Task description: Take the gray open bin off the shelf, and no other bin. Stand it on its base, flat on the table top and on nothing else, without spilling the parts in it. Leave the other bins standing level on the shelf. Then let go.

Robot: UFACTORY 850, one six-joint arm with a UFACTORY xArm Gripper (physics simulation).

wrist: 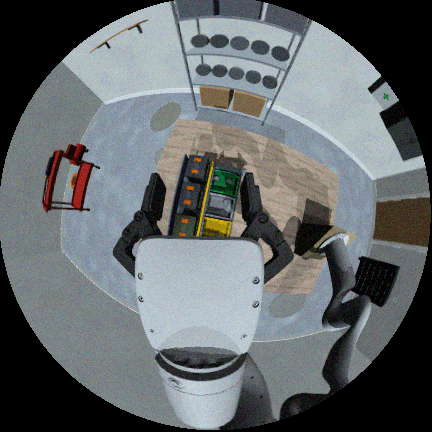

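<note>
The gray open bin (219, 205) stands on the shelf between a green bin (225, 182) and a yellow bin (217, 226), with gray parts in it. The yellow bin's near end is hidden by the gripper's body. A yellow rail (205, 192) runs along the left side of these bins. My gripper (201, 178) is open wide and empty. Its fingers show left and right of the shelf unit, with the bins between them in the view; their height above the bins is hard to tell.
Dark bins with orange parts (190, 195) stand left of the rail. The wooden table top (265, 200) spreads around the shelf. A dark open box (312, 239) is at the right, near another arm-like gray shape (340, 270). A tall rack (186, 60) stands beyond the table, and a red cart (83, 186) at the left.
</note>
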